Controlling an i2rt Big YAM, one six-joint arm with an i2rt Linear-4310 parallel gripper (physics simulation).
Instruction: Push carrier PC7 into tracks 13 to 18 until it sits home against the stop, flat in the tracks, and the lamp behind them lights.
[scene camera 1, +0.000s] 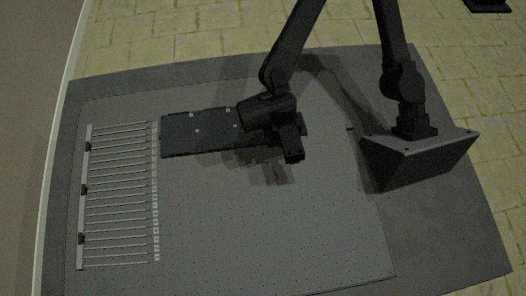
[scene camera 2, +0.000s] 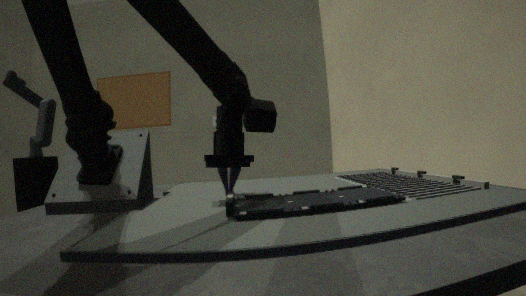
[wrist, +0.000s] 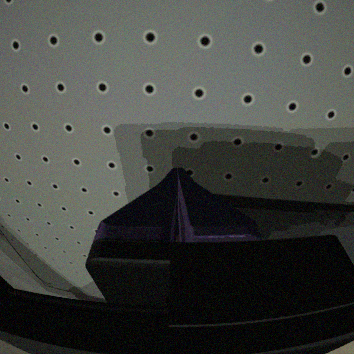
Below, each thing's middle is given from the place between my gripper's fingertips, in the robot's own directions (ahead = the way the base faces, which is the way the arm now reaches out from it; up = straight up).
I see my gripper 160 mm short of the carrier PC7 (scene camera 2: 301, 203), 90 mm to the left of it and 10 mm below it.
